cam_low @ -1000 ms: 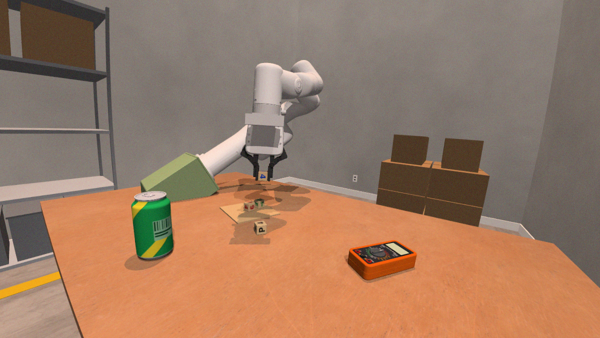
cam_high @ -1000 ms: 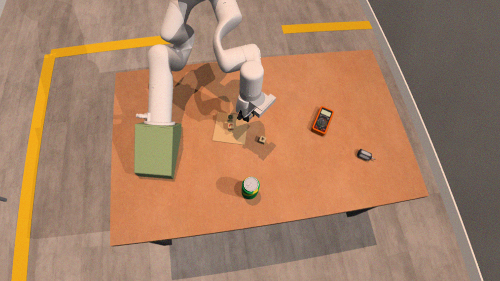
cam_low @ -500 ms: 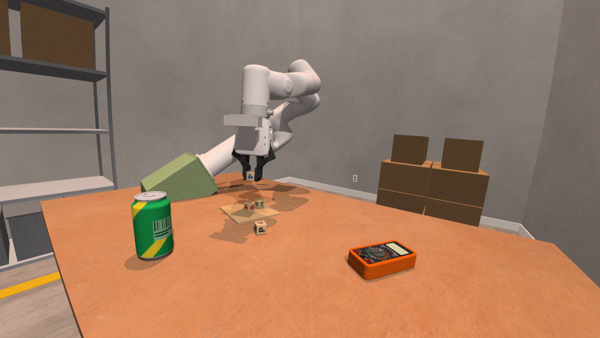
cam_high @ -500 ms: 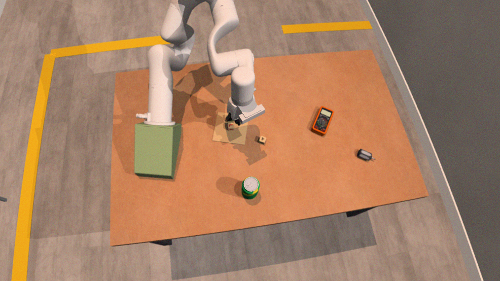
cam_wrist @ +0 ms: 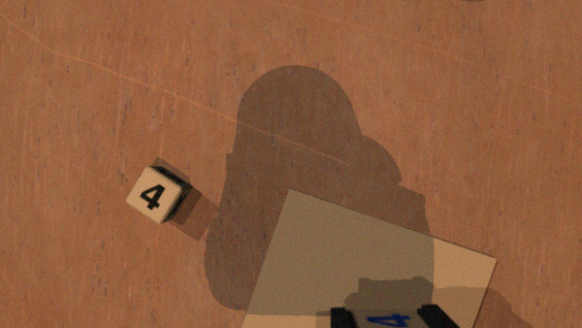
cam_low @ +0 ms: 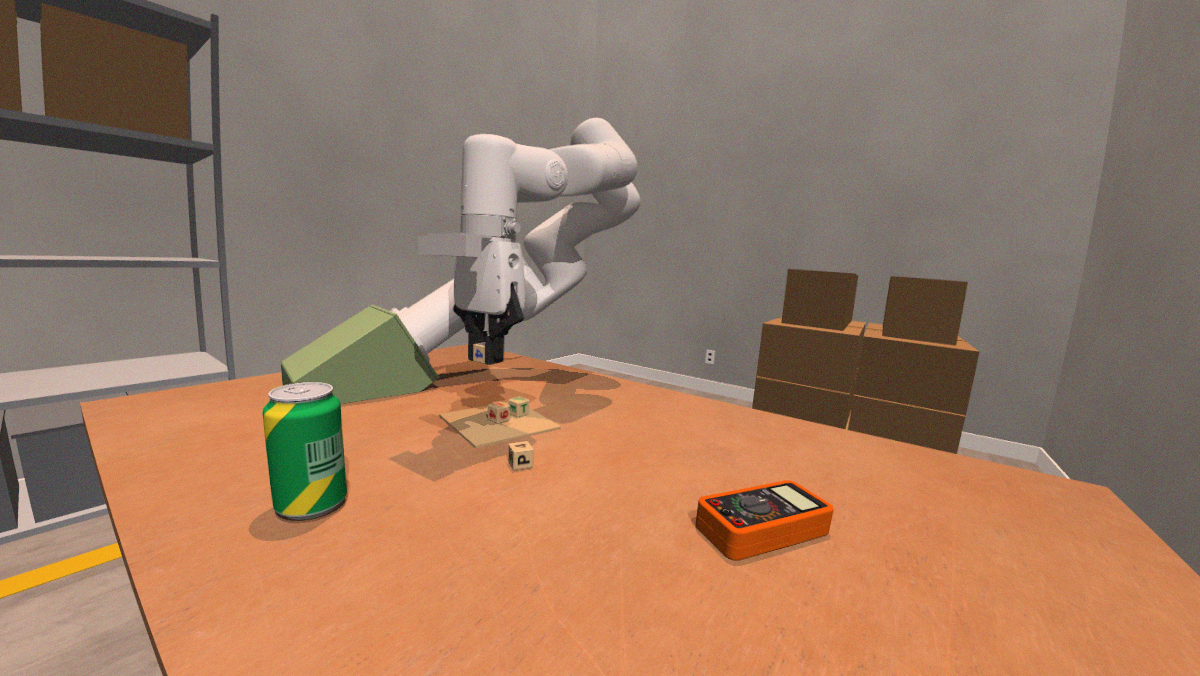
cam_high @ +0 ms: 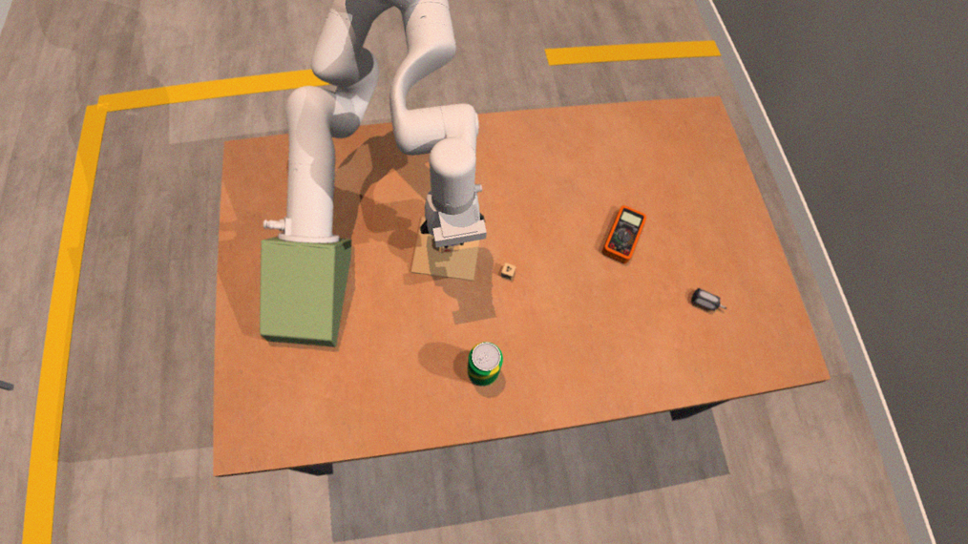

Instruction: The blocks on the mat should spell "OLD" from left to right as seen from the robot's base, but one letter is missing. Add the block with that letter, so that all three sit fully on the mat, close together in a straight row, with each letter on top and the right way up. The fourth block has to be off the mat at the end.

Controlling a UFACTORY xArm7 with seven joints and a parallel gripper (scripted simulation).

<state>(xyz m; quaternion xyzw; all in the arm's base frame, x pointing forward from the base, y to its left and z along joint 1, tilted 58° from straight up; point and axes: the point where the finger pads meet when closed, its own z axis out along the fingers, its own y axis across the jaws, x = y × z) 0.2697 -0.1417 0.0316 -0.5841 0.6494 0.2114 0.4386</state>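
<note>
Right now the tan mat is 12 cm below my hand, 3 cm to the left of it and 1 cm behind it. Also, from my hand: can: 26 cm to the right, 6 cm below, 3 cm ahead; then block marked p: 12 cm ahead, 11 cm below, 4 cm to the right; then small dark object: 56 cm ahead, 18 cm to the right, 11 cm below.
</note>
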